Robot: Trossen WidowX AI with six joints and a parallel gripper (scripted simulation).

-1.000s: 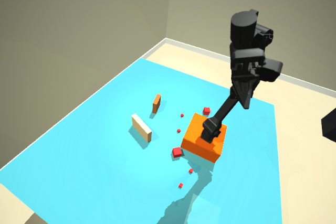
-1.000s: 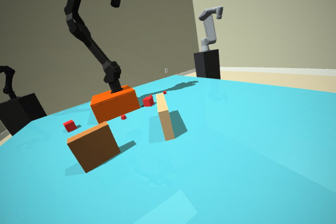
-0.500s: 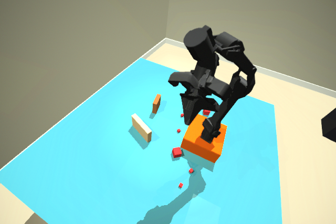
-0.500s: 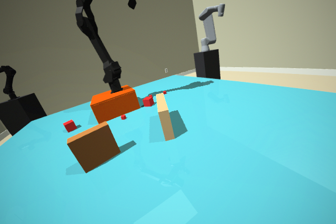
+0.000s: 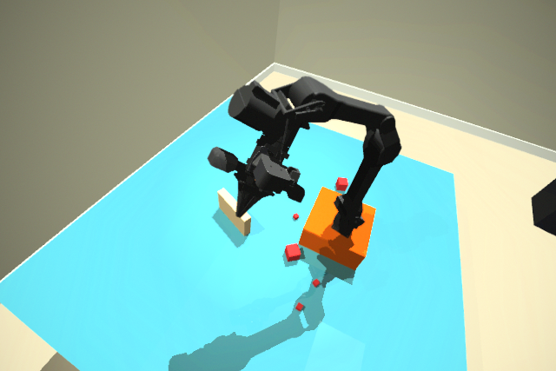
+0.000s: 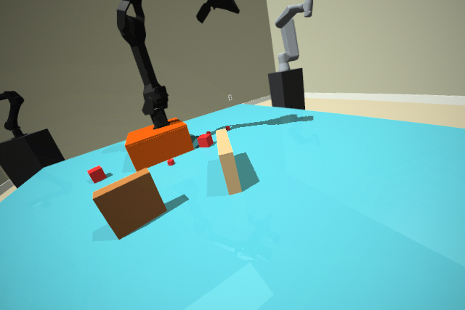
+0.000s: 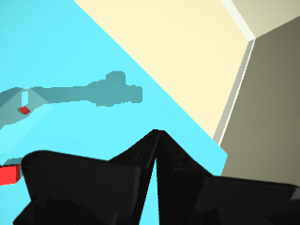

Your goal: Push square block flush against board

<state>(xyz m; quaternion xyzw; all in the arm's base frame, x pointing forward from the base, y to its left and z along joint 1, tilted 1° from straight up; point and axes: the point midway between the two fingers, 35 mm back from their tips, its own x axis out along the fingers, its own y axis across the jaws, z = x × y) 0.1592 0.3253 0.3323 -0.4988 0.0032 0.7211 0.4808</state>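
Now: gripper tip 370 mm above the tan board, 190 mm short of it and 180 mm to the left of it. From my gripper tip the other things lie so: square block: 390 mm to the right, 370 mm below, 240 mm ahead.
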